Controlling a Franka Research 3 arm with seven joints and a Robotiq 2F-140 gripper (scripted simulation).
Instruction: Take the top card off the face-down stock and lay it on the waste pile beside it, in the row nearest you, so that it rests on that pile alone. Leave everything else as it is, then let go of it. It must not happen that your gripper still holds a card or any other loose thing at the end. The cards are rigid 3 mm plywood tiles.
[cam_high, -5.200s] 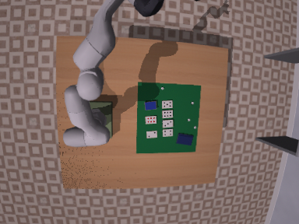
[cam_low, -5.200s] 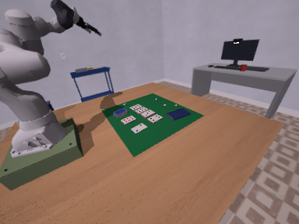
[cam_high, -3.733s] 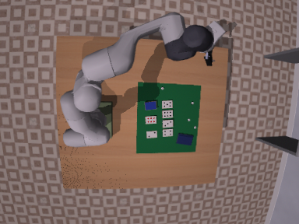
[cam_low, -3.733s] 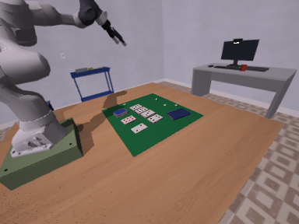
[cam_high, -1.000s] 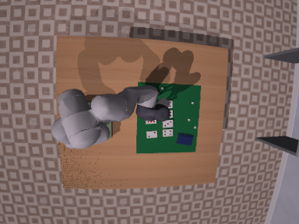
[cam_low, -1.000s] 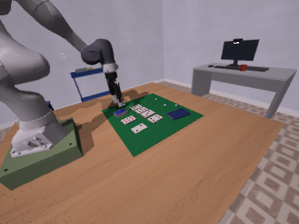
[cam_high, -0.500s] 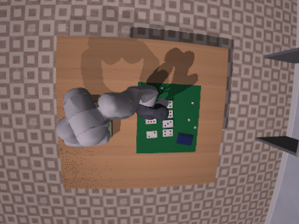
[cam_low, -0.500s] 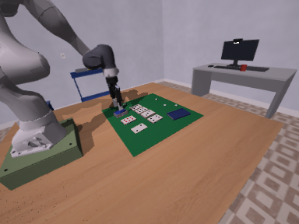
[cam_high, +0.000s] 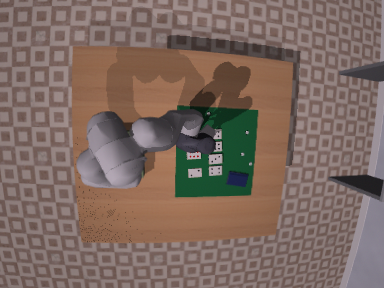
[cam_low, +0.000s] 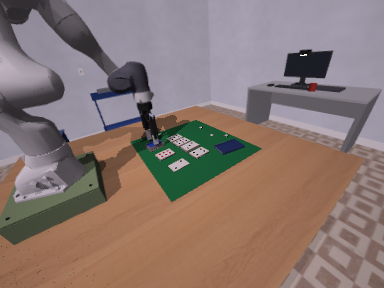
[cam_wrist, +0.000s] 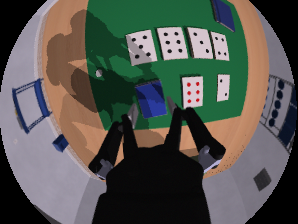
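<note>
My hand is 40 mm above the blue-backed card. From my hand the other things lie so: green mat 180 mm ahead, 100 mm to the right, 80 mm below.
</note>
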